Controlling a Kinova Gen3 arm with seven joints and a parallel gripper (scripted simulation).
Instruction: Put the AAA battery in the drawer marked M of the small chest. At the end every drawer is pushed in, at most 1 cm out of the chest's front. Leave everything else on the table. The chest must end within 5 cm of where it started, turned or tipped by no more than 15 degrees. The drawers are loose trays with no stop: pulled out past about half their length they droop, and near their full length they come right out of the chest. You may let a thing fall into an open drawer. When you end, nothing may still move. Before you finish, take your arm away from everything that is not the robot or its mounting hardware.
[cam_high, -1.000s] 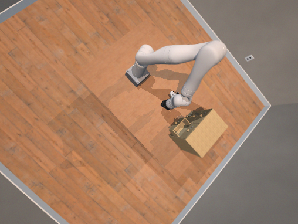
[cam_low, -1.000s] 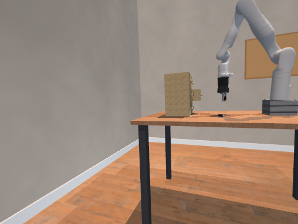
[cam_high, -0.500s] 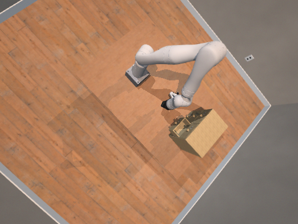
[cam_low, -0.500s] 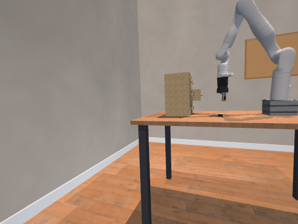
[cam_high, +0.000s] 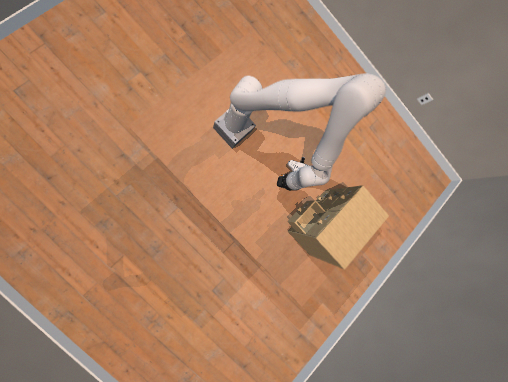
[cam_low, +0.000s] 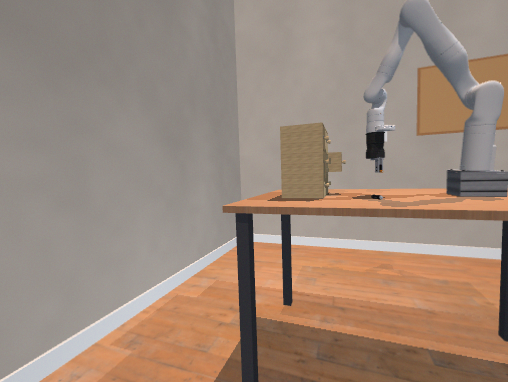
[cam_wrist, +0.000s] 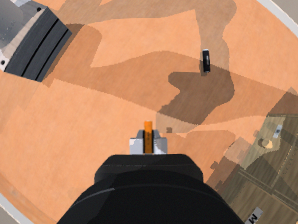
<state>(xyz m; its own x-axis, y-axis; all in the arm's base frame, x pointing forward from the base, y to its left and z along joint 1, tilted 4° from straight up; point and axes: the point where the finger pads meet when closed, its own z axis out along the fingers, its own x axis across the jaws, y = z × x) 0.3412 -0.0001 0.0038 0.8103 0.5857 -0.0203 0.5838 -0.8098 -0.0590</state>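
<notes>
The drawer lies 24 cm ahead of my hand, 4 cm to the right of it and 2 cm above it. Also, from my hand: AAA battery (1 cm below); then black battery (19 cm to the left, 11 cm below, 2 cm ahead).
</notes>
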